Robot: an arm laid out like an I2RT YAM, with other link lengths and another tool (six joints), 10 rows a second.
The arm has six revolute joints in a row. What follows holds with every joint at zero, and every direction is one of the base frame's.
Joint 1 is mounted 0.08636 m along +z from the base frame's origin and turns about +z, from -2.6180 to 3.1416 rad.
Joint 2 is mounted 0.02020 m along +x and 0.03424 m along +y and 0.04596 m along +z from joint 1 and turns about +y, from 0.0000 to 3.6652 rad.
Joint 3 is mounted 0.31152 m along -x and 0.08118 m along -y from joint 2 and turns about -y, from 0.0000 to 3.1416 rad.
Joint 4 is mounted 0.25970 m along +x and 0.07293 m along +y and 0.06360 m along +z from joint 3 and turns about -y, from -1.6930 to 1.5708 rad.
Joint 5 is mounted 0.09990 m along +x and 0.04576 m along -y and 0.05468 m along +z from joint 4 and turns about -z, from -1.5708 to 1.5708 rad.
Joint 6 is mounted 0.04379 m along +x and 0.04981 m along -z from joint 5 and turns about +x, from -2.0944 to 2.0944 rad.
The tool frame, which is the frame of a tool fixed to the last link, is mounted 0.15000 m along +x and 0.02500 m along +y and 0.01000 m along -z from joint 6; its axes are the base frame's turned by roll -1.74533, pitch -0.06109 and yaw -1.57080 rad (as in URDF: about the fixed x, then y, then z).
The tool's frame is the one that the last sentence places.
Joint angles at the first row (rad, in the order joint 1, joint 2, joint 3, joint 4, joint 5, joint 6):
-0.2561, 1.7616, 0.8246, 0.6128, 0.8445, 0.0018
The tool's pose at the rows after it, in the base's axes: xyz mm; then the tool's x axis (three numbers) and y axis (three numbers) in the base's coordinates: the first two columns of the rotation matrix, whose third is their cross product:
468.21, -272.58, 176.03, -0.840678, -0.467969, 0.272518, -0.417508, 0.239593, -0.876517
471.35, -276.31, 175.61, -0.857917, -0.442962, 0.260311, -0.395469, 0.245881, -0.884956
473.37, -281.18, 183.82, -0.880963, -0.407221, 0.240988, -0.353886, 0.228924, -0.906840
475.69, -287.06, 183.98, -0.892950, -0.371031, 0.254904, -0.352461, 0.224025, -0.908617
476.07, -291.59, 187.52, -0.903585, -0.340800, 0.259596, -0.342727, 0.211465, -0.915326
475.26, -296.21, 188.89, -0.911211, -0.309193, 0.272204, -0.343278, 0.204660, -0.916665
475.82, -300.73, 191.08, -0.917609, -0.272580, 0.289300, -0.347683, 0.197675, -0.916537
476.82, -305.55, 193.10, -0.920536, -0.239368, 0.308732, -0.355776, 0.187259, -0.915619
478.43, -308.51, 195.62, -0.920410, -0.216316, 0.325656, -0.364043, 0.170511, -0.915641
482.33, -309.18, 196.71, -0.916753, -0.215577, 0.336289, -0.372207, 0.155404, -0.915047
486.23, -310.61, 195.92, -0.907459, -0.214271, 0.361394, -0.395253, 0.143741, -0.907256
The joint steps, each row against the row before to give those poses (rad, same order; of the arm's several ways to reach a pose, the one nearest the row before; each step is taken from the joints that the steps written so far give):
0.0060, 0.0164, 0.0310, -0.0594, 0.0035, 0.0571
0.0023, 0.0256, 0.0163, 0.0163, 0.0284, 0.0148
0.0028, 0.0232, 0.0023, 0.0775, 0.0399, -0.0151
0.0008, 0.0306, 0.0269, 0.0132, 0.0407, -0.0148
0.0000, 0.0203, 0.0100, 0.0406, 0.0318, -0.0248
-0.0010, 0.0185, 0.0133, 0.0211, 0.0326, -0.0219
0.0011, 0.0225, 0.0234, 0.0157, 0.0393, -0.0271
-0.0009, 0.0253, 0.0212, 0.0297, 0.0327, -0.0394
0.0002, 0.0237, 0.0111, 0.0533, 0.0215, -0.0521
0.0007, 0.0170, 0.0069, 0.0395, -0.0012, -0.0377
-0.0006, 0.0168, 0.0133, 0.0179, -0.0014, -0.0396

